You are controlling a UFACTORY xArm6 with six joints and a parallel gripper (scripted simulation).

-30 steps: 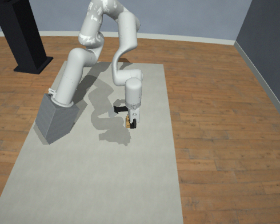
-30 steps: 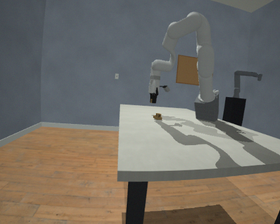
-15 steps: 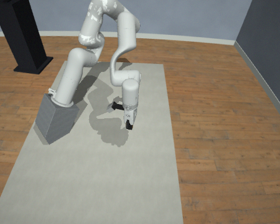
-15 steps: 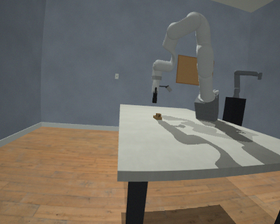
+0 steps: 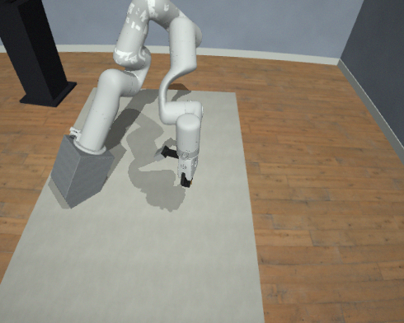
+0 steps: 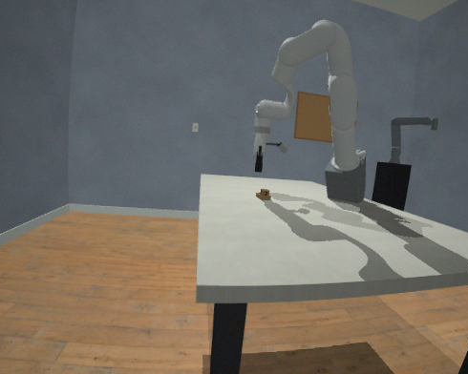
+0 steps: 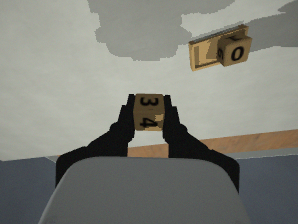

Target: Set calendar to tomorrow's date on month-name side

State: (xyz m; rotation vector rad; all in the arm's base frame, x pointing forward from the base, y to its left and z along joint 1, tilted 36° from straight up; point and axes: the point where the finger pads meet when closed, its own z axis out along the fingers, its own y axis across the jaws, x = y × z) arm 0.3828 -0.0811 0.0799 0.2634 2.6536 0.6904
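The wooden calendar tray is 11 cm below my hand, 10 cm to the left of it and 2 cm behind it. Also, from my hand: wooden digit cube 1 cm below.
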